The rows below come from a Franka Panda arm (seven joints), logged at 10 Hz.
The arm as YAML. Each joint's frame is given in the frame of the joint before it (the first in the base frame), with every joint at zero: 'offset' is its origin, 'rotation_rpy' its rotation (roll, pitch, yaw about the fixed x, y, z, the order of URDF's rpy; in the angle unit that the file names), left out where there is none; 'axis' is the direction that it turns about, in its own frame. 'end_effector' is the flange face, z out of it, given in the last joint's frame.
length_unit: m
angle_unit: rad
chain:
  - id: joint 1
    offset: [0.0, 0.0, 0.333]
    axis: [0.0, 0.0, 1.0]
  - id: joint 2
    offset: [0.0, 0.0, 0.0]
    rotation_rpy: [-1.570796, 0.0, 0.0]
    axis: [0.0, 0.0, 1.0]
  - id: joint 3
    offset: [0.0, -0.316, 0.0]
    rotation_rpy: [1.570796, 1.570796, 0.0]
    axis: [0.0, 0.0, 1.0]
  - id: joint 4
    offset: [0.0, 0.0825, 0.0]
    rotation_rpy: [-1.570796, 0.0, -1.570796]
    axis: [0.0, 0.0, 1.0]
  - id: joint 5
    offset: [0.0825, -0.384, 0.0]
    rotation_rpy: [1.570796, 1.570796, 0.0]
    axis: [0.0, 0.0, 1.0]
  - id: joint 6
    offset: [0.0, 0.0, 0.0]
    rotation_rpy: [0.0, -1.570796, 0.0]
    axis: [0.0, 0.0, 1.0]
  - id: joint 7
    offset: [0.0, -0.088, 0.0]
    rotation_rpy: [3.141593, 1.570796, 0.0]
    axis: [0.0, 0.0, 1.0]
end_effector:
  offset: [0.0, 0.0, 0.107]
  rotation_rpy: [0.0, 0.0, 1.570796]
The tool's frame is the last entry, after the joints.
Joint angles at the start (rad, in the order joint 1, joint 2, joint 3, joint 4, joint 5, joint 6, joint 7):
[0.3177, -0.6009, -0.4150, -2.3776, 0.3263, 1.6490, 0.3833]
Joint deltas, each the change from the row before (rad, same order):
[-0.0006, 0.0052, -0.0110, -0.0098, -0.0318, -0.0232, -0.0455]
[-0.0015, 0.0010, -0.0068, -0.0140, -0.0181, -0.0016, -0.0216]
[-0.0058, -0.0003, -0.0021, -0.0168, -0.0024, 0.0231, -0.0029]
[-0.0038, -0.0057, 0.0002, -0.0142, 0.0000, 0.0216, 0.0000]
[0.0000, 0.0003, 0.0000, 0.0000, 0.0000, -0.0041, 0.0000]
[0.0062, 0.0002, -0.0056, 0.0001, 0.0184, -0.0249, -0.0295]
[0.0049, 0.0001, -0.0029, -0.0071, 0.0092, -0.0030, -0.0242]
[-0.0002, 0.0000, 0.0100, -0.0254, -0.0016, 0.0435, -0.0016]
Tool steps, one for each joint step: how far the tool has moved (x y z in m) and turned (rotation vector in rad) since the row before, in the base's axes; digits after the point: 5 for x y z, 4 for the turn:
[-0.00337, -0.00485, -0.00985, -0.0166, 0.0120, 0.0504]
[-0.00217, -0.00308, -0.00805, -0.0094, 0.0060, 0.0199]
[0.00011, -0.00223, -0.00643, -0.0025, -0.0052, -0.0115]
[-0.00051, -0.00091, -0.00326, -0.0004, -0.0104, -0.0106]
[-0.00044, 0.00021, -0.00031, 0.0005, 0.0038, 0.0020]
[-0.00250, 0.00284, -0.00081, 0.0293, 0.0079, 0.0332]
[-0.00116, 0.00243, -0.00305, 0.0159, -0.0024, 0.0231]
[0.00113, 0.00441, -0.00839, -0.0114, -0.0152, -0.0058]

